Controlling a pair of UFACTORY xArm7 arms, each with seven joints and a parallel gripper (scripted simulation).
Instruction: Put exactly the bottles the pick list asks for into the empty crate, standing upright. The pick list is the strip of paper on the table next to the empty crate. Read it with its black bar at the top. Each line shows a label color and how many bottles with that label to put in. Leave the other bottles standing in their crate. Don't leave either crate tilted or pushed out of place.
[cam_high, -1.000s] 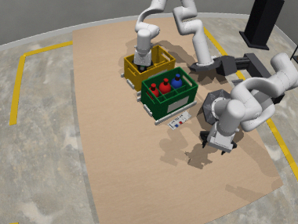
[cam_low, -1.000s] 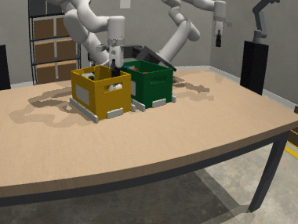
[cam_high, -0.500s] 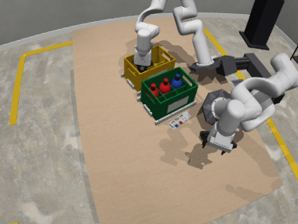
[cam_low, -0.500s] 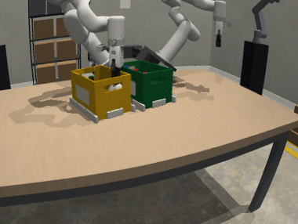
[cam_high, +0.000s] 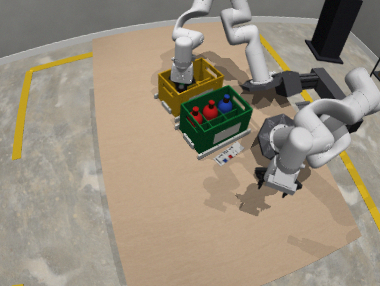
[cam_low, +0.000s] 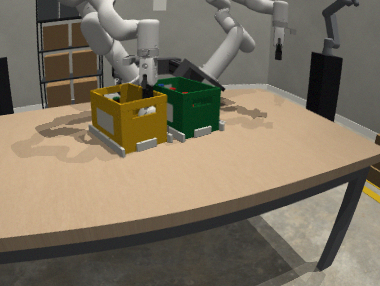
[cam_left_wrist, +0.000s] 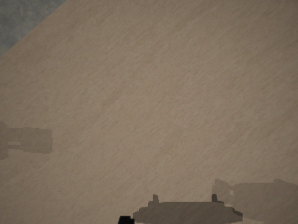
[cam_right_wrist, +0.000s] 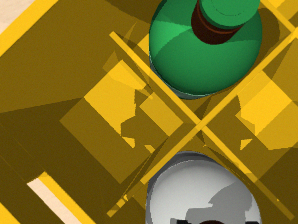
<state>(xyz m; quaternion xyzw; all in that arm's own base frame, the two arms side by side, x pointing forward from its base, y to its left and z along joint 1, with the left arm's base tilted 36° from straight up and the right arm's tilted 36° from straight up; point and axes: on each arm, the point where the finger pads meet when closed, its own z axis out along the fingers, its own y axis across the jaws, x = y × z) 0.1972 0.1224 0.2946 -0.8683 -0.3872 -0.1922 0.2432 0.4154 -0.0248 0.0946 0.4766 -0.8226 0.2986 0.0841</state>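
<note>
My right gripper is now 7 cm above the white bottle. From my right hand the other things lie so: yellow crate: 8 cm to the right, 8 cm below, 5 cm behind; green crate: 15 cm behind, 14 cm to the left, 8 cm below; green bottle: 12 cm to the right, 7 cm below, 3 cm behind.
</note>
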